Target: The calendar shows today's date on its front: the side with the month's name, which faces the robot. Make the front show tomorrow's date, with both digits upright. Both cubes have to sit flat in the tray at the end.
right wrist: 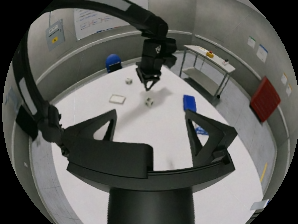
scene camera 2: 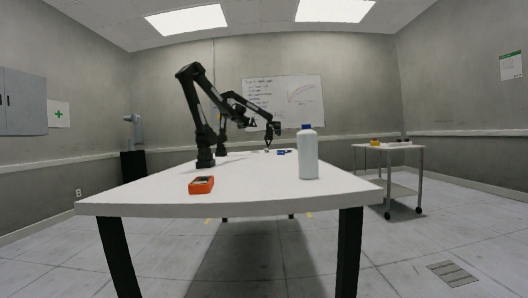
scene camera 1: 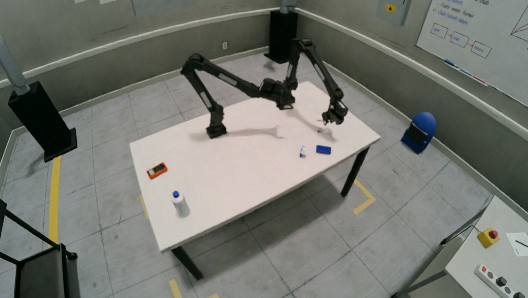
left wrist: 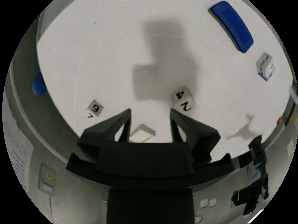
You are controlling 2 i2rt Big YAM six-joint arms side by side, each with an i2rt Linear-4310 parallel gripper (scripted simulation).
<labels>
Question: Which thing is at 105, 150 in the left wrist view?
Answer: My left gripper.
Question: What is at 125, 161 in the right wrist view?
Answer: My right gripper.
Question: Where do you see a blue box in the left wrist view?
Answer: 233, 26
</labels>
